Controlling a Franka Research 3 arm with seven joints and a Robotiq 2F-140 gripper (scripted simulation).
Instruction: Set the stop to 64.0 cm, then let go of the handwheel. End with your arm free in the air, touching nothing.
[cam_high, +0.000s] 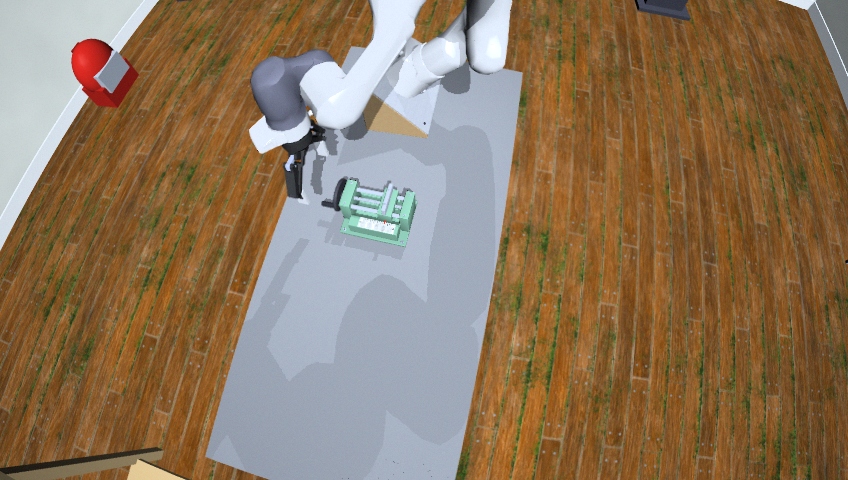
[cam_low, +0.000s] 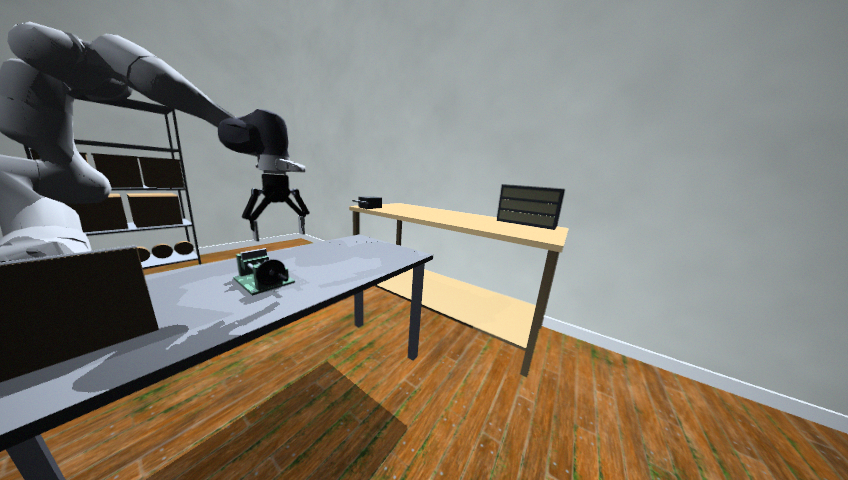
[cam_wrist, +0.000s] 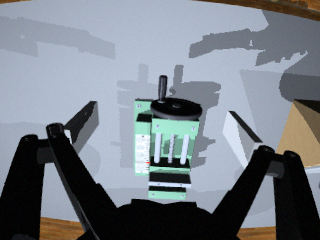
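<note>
The dark handwheel is 2 cm to the left of my hand and 16 cm below it. Also, from my hand: stop carriage (1 cm ahead, 18 cm to the left, 13 cm below).
</note>
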